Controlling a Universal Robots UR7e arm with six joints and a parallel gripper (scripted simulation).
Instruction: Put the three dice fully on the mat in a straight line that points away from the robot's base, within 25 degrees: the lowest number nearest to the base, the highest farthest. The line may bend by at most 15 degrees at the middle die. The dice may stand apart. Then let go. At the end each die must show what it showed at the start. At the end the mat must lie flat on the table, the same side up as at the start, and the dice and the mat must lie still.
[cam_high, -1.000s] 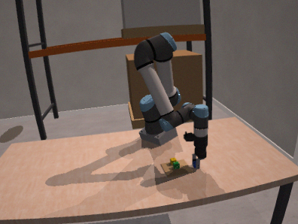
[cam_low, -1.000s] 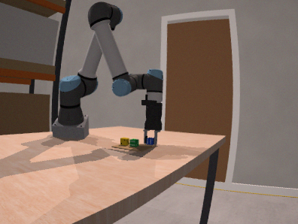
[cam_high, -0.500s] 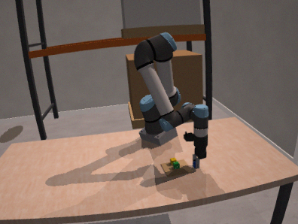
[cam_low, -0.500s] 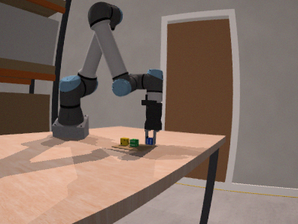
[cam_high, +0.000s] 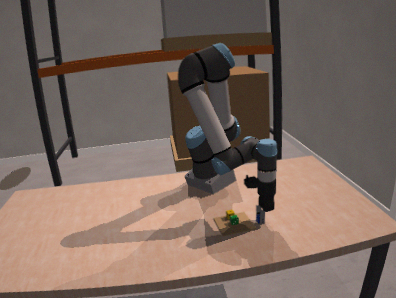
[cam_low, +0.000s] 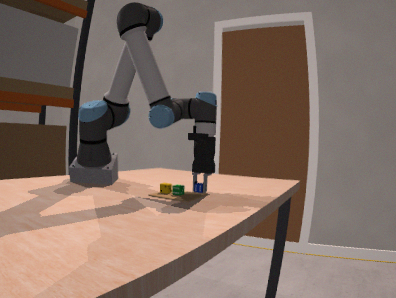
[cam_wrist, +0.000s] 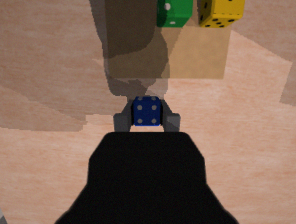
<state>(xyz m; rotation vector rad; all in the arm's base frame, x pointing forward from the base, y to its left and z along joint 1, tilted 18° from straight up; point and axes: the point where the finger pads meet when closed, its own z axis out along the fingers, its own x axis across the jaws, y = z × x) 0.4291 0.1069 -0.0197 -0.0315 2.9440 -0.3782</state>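
Right now my hand is 11 cm to the left of the green die and 3 cm past it. The rest, counted from my hand: tan mat (11 cm to the right, 3 cm behind, 2 cm below); then blue die (right at my hand); then yellow die (11 cm to the right, 7 cm behind).
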